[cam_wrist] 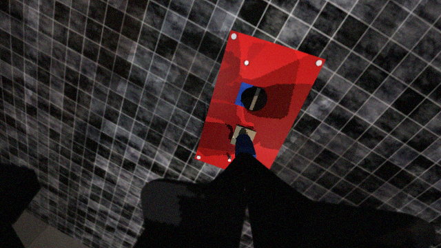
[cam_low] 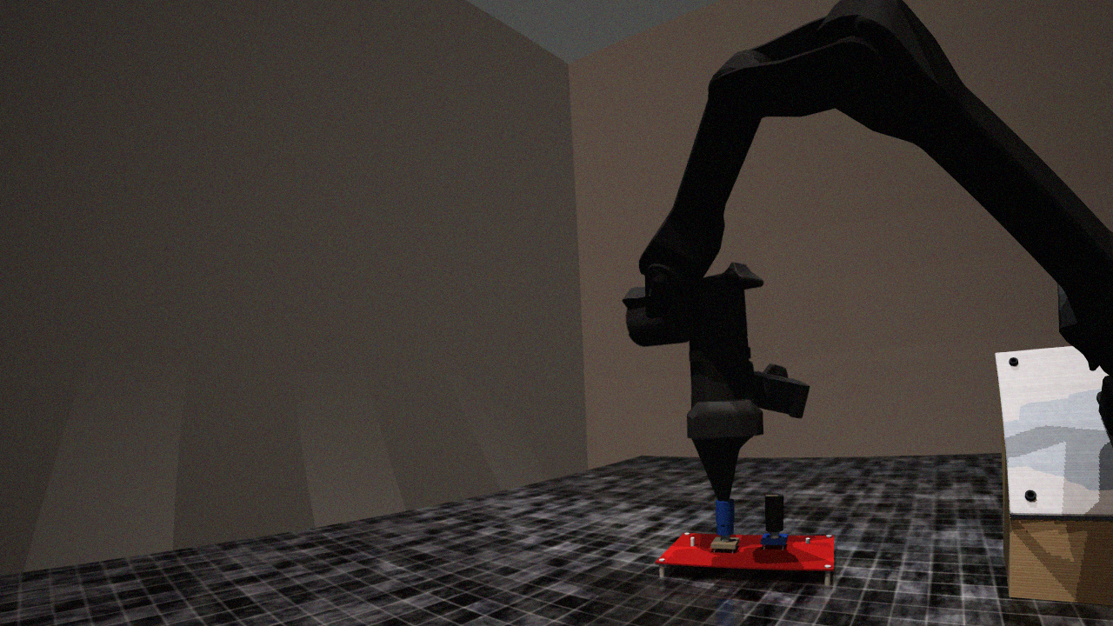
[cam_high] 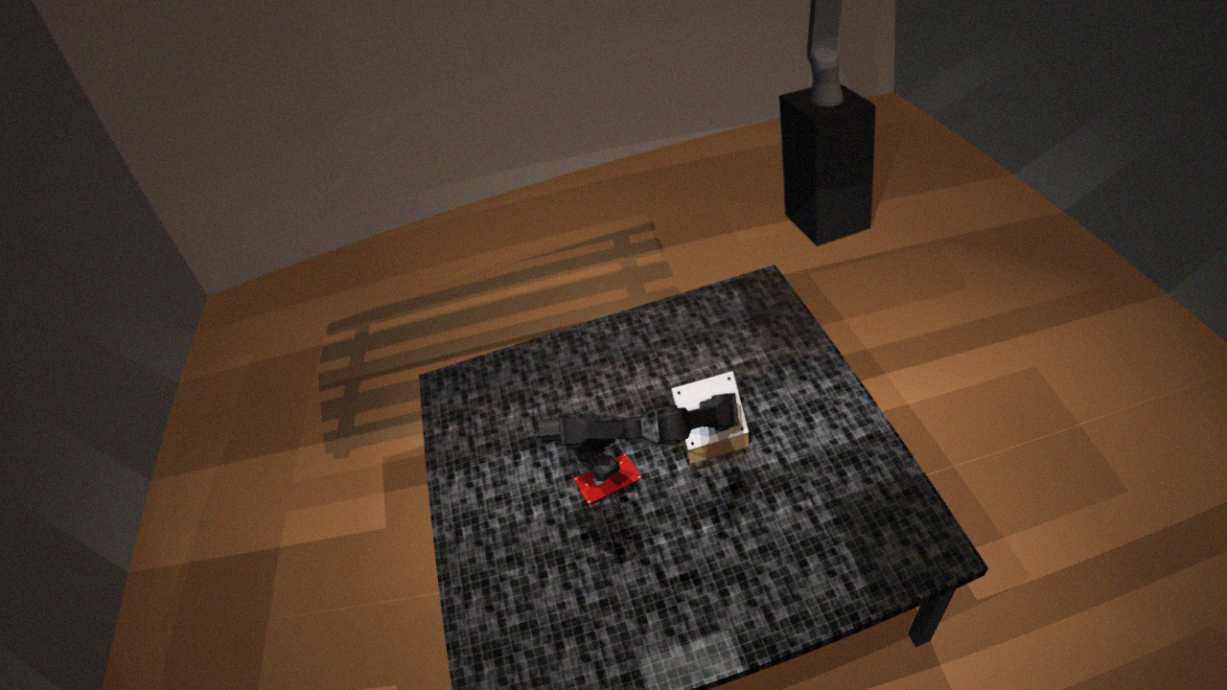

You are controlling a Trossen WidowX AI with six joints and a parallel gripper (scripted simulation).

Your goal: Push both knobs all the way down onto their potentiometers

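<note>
Now: gripper tip 20 mm above the blue knob.
</note>
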